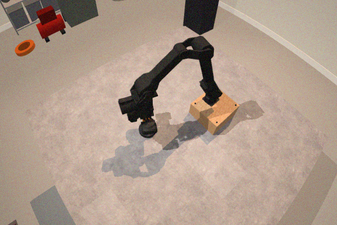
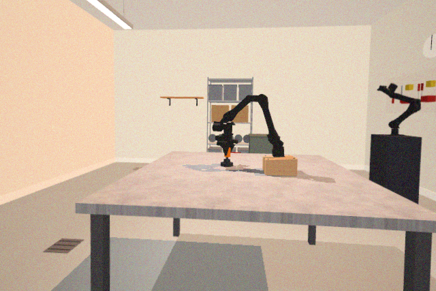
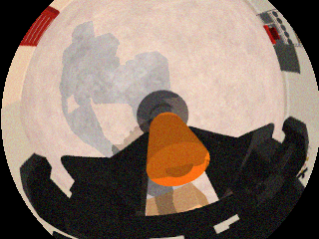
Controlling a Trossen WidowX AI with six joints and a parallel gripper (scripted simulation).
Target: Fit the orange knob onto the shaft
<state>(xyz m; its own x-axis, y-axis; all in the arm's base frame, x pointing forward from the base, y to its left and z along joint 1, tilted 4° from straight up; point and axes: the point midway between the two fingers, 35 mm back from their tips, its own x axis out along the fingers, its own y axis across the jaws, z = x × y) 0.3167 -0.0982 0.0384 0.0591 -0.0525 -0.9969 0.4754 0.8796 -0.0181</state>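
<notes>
Right now my gripper tip is 2 cm below the orange knob. Also, from my gripper tip: dark round pedestal: 4 cm below.
</notes>
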